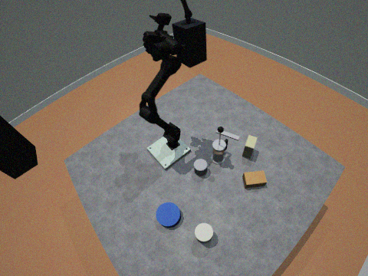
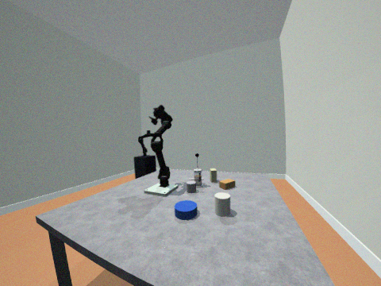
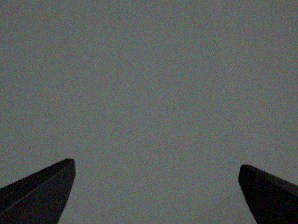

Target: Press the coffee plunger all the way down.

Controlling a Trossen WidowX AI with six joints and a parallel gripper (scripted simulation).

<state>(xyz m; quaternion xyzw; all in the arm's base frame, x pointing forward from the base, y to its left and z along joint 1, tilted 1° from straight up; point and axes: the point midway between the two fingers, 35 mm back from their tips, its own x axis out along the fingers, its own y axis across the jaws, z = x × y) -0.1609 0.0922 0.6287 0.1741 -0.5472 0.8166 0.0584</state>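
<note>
Now: gripper tip 53 cm above the coffee press, 43 cm short of it and 7 cm to the right of it. The rest, counted from my gripper tip: grey cylinder (63 cm below, 43 cm ahead, 7 cm to the right); white cylinder (71 cm ahead, 61 cm below, 28 cm to the right).
</note>
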